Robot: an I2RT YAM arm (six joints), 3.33 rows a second.
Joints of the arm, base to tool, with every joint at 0 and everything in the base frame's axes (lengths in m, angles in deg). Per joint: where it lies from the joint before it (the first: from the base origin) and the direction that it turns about. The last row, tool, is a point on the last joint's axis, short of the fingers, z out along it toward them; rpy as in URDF.
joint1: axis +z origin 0 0 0.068
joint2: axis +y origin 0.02 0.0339 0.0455
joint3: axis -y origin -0.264 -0.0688 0
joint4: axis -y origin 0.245 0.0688 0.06
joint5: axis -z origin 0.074 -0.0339 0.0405
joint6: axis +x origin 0.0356 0 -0.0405
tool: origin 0 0 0 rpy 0 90 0
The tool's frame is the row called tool.
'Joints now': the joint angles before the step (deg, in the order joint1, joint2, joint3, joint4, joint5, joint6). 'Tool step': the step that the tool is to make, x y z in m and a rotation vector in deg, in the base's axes. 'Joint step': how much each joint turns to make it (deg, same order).
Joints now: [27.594 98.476 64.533 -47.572 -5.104 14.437]
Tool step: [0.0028 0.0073 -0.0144 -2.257 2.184 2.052]
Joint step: [1.026 3.537 0.913 -0.459 0.831 -1.139]
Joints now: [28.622 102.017 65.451 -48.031 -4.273 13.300]
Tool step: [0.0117 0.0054 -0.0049 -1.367 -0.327 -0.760]
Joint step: [0.003 3.141 2.798 0.014 1.421 0.637]
